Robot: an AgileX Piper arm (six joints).
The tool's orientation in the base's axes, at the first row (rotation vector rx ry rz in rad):
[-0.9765, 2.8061, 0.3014]
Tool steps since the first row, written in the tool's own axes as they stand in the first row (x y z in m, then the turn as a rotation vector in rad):
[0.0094, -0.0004, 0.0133, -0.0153, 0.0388, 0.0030]
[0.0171, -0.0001, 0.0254, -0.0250, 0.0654, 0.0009]
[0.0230, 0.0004, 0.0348, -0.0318, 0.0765, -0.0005]
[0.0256, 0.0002, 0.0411, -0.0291, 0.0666, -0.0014]
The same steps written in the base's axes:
[-0.0060, -0.0027, -0.0149, -0.0122, 0.0396, 0.0057]
[-0.0112, -0.0042, -0.0282, -0.0215, 0.0653, 0.0134]
[-0.0153, -0.0051, -0.0385, -0.0233, 0.0775, 0.0177]
[-0.0167, -0.0053, -0.0451, -0.0193, 0.0681, 0.0167]

